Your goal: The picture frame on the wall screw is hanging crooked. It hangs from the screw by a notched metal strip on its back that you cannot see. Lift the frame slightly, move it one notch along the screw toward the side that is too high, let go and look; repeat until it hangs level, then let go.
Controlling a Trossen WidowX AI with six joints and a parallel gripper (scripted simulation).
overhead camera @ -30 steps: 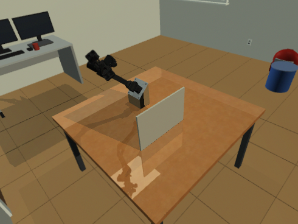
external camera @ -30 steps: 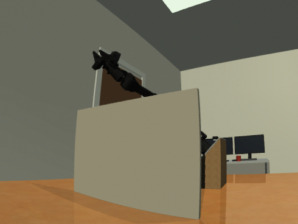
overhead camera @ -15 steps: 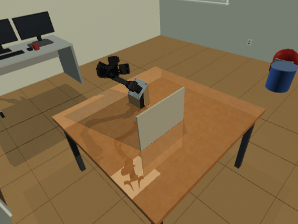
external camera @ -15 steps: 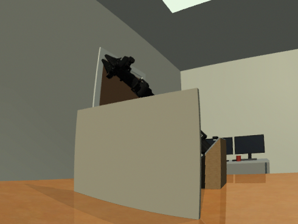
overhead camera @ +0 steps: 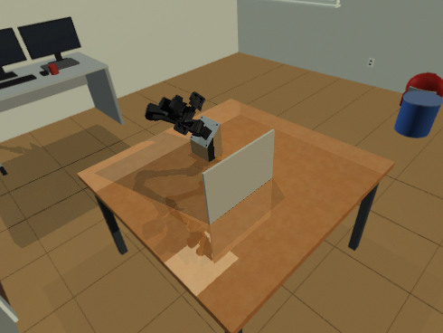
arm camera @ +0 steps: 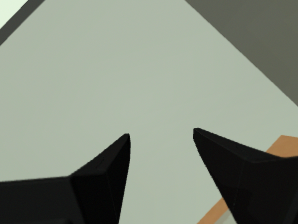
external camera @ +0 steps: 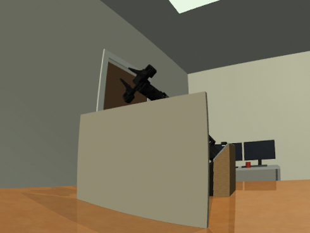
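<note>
My gripper tip is 90 mm short of the brown wooden picture frame, 160 mm to the right of it and 330 mm above it. Also, from my gripper tip: wall panel (100 mm ahead, 150 mm to the left, 340 mm below).
</note>
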